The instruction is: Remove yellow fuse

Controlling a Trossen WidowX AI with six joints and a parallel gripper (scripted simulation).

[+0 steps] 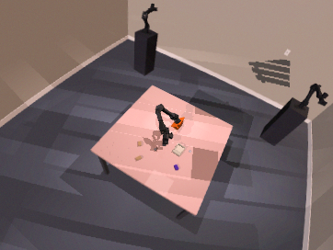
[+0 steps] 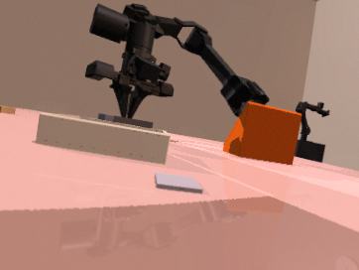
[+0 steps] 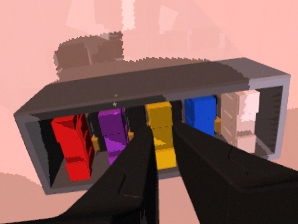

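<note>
My gripper tip is now 10 mm above the yellow fuse. Also, from my gripper tip: purple fuse (20 mm behind, 10 mm to the right, 10 mm below); then beige tray (30 mm behind, 190 mm to the left, 30 mm below); then red fuse (30 mm behind, 20 mm to the right, 10 mm below).
</note>
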